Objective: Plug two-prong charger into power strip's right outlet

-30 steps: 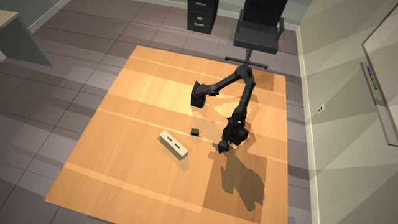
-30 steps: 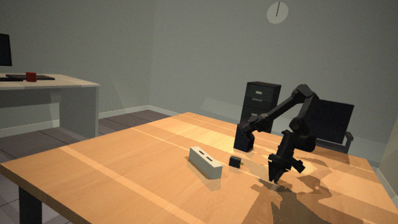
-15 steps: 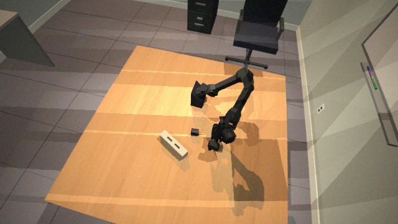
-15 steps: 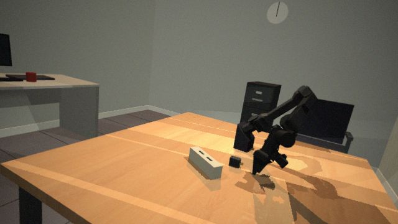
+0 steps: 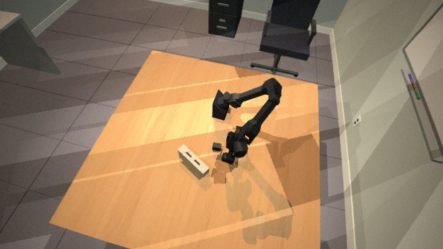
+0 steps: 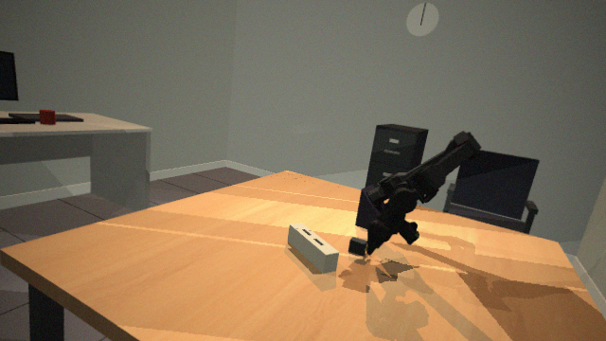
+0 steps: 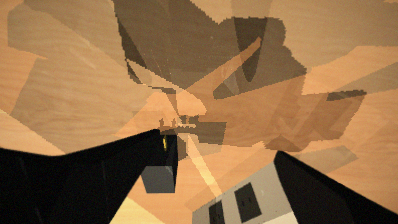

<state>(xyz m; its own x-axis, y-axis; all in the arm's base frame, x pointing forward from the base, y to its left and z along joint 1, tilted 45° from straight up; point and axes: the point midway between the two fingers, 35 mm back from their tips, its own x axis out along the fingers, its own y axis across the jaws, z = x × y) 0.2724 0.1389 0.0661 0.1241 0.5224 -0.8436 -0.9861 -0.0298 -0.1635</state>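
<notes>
My gripper tip is now 50 mm to the left of the black two-prong charger, 40 mm past it and 20 mm above it.
</notes>
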